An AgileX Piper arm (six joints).
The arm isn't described. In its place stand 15 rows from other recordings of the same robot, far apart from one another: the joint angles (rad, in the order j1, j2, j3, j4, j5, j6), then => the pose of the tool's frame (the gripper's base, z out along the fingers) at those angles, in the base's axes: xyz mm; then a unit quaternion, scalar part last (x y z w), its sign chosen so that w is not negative.
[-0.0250 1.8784 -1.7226 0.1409 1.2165 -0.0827] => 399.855 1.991 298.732 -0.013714 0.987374 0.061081 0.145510
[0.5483 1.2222 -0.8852 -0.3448 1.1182 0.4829] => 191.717 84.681 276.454 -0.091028 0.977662 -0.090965 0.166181
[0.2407 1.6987 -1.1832 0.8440 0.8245 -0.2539] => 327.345 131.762 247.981 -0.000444 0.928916 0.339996 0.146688
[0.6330 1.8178 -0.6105 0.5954 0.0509 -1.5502] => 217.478 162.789 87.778 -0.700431 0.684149 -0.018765 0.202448
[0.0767 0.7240 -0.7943 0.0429 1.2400 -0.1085] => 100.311 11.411 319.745 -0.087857 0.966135 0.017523 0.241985
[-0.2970 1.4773 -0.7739 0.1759 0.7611 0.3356] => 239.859 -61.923 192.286 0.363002 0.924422 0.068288 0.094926
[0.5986 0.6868 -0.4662 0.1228 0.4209 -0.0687] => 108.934 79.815 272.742 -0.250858 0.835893 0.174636 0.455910
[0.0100 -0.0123 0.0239 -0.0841 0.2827 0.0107] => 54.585 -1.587 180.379 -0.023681 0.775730 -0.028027 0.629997
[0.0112 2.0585 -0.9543 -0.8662 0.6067 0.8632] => 328.177 -35.856 71.412 0.055322 0.971300 -0.218608 0.075672
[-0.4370 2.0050 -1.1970 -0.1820 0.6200 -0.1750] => 338.474 -168.671 126.029 0.062390 0.989614 -0.092532 0.090606
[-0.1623 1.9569 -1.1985 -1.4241 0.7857 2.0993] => 381.170 -126.936 183.964 0.498604 0.715327 -0.240789 0.426290
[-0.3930 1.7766 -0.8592 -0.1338 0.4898 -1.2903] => 278.446 -121.616 133.420 -0.478572 0.868279 -0.118766 0.054369
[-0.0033 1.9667 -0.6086 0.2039 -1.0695 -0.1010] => 327.142 -17.239 116.910 0.056590 0.774274 -0.070947 0.626310
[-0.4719 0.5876 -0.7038 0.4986 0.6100 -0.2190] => 109.141 -27.713 354.103 0.192576 0.791520 0.035290 0.578935
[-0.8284 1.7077 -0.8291 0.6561 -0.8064 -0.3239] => 207.070 -284.960 226.354 0.477785 0.562925 -0.371061 0.563161
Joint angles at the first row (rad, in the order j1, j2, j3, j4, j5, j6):
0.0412, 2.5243, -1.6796, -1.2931, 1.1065, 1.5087
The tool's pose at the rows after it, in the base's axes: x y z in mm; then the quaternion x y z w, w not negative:
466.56 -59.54 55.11 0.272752 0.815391 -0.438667 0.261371
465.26 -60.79 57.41 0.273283 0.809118 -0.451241 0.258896
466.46 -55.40 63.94 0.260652 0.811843 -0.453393 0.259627
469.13 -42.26 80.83 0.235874 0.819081 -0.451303 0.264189
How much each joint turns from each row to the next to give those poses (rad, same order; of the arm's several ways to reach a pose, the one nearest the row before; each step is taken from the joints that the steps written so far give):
0.0000, 0.0000, 0.0000, -0.0031, 0.0100, 0.0008
0.0000, -0.0011, -0.0001, -0.0077, 0.0275, -0.0022
0.0119, -0.0136, 0.0001, 0.0000, 0.0052, -0.0288
0.0277, -0.0372, 0.0000, 0.0081, 0.0018, -0.0624

